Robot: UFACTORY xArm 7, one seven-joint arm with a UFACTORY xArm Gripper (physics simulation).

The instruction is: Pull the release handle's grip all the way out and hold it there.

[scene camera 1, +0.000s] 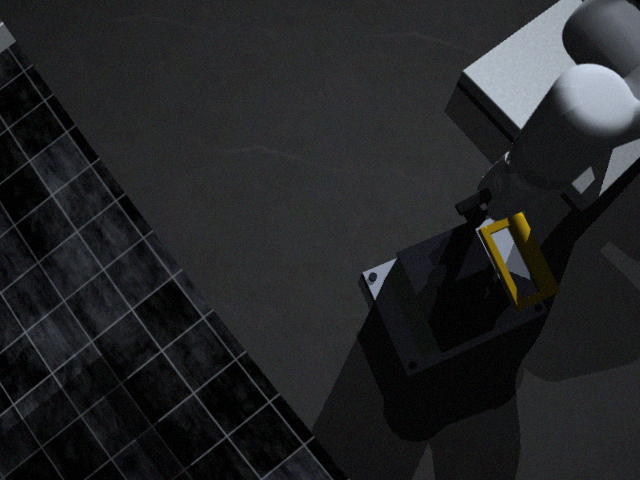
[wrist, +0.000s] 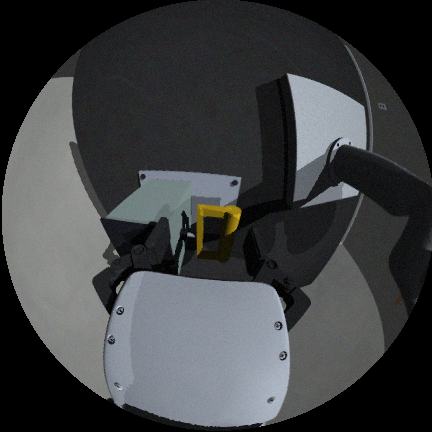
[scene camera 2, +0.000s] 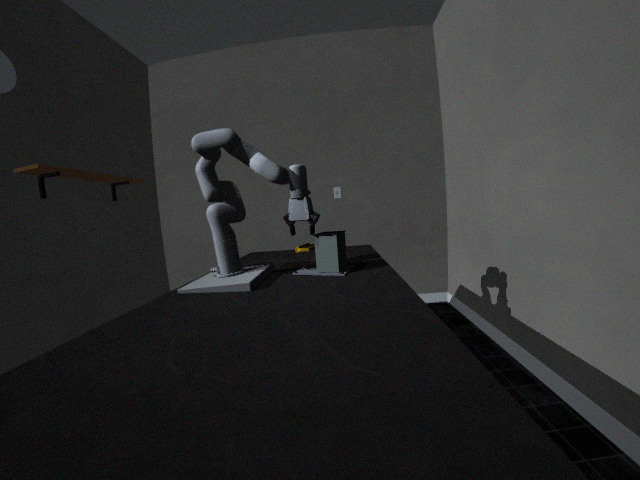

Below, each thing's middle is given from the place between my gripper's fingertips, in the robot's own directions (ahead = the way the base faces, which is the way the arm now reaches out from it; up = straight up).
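Labels:
So you can picture the base plate (scene camera 1: 411, 359): my hand is 40 mm to the right of it, 80 mm short of it, and 170 mm above it.

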